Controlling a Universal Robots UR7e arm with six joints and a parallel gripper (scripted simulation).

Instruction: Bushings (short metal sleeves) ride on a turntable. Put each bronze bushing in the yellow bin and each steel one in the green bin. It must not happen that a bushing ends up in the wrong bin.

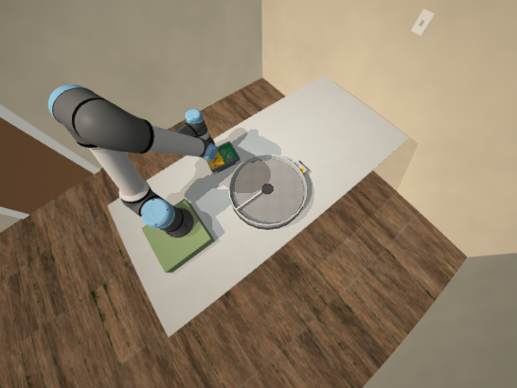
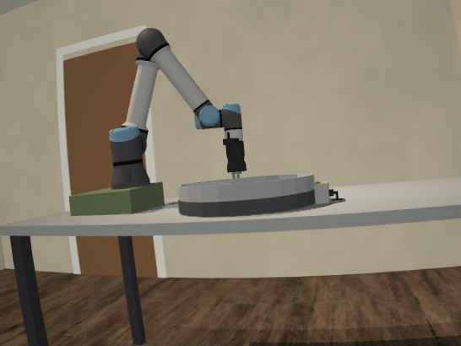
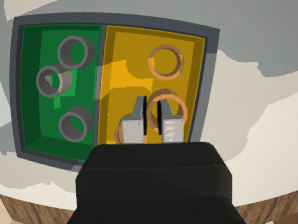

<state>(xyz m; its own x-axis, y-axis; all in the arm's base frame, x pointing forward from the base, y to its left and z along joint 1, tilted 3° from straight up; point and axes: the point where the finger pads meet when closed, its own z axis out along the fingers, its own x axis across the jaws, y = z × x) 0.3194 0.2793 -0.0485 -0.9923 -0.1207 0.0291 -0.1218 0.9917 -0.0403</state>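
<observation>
My hand is 5 cm short of the yellow bin and 3 cm above it. Also, from my hand: grey turntable: 17 cm ahead, 34 cm to the right.
</observation>
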